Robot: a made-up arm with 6 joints. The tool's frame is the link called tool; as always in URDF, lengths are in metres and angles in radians.
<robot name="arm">
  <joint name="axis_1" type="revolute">
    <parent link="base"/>
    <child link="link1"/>
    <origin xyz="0 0 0.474" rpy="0 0 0"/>
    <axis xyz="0 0 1"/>
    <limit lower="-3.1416" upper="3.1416"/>
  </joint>
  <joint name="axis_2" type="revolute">
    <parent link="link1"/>
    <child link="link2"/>
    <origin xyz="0.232 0 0" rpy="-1.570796 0 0"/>
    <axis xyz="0 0 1"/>
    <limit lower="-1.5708" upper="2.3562"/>
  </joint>
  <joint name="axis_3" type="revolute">
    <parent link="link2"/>
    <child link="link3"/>
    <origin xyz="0 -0.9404 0" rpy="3.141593 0 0"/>
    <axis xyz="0 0 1"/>
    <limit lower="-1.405" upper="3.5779"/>
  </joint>
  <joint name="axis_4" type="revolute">
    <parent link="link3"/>
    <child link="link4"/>
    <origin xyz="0 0.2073 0" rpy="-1.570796 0 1.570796"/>
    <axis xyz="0 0 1"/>
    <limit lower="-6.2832" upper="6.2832"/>
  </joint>
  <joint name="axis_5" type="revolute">
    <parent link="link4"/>
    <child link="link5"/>
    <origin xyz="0 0 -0.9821" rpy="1.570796 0 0"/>
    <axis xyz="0 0 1"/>
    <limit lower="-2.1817" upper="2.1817"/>
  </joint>
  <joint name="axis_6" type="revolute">
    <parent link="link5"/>
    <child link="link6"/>
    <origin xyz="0 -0.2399 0" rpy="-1.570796 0 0"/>
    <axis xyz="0 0 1"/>
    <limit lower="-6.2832" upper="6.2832"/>
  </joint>
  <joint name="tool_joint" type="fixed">
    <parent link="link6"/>
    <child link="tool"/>
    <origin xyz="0 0 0" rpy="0 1.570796 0"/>
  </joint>
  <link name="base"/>
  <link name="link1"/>
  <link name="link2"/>
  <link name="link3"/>
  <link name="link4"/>
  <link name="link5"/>
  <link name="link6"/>
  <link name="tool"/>
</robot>
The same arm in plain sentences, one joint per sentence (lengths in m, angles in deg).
The arm has six revolute joints in a row. What follows holds with every joint at zero, and every direction is one of the base frame's.
Joint 1 sits 0.474 m along +z from the base frame's origin and turns about +z, from -180 to 180 deg.
Joint 2 sits 0.232 m along +x from joint 1 and turns about +y, from -90 to 135 deg.
Joint 3 sits 0.9404 m along +z from joint 2 and turns about -y, from -80.5 to 205 deg.
Joint 4 sits 0.2073 m along +z from joint 3 and turns about -x, from -360 to 360 deg.
Joint 5 sits 0.9821 m along +x from joint 4 and turns about -y, from -125 to 125 deg.
Joint 6 sits 0.2399 m along +x from joint 5 and turns about -x, from -360 to 360 deg.
The tool frame, which is the frame that the pose is given for, sits at the same point as joint 6; its axes are the base frame's turned by roll 0, pitch 0 and yaw 0 deg (as in URDF: about the fixed x, then y, then z).

